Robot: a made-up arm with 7 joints.
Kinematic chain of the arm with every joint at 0, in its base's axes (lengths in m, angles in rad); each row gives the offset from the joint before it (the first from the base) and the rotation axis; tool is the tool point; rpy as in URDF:
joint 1: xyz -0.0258 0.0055 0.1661 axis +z
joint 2: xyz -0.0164 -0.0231 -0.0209 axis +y
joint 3: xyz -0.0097 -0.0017 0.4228 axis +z
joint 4: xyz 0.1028 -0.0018 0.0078 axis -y
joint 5: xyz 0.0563 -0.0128 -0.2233 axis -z
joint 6: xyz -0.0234 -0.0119 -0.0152 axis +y
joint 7: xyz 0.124 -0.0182 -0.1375 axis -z
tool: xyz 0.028 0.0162 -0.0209 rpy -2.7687 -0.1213 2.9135
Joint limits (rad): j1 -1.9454..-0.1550 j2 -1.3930..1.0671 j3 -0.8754..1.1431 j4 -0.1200..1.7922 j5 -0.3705..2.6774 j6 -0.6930..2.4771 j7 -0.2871..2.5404
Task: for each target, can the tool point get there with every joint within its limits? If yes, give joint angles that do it. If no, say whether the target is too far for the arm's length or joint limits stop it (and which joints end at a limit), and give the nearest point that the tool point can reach.
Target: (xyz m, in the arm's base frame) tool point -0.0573 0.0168 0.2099
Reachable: yes | joints -0.4555 -1.0094 -0.6471 0.2012 0.4765 1.7704 0.6832
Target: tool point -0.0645 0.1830 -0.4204
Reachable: no: joint limits stop it (at a limit: joint 1, joint 2, joint 5) | nearest point 0.1332 0.0812 -0.1059 | short by 0.385 m
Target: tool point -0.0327 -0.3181 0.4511
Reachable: yes | joints -0.9722 -0.4218 -0.6133 1.0854 0.8130 1.5454 0.6464
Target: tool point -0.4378 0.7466 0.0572
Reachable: no: joint limits stop it (at a limit: joint 2, joint 3, joint 4) | nearest point -0.3865 0.6544 0.1846 | short by 0.165 m
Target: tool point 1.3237 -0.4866 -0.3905
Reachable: no: too far | nearest point 0.7250 -0.2683 0.0131 | short by 0.754 m
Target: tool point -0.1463 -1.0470 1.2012
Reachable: no: too far | nearest point -0.0934 -0.5848 0.7458 | short by 0.651 m
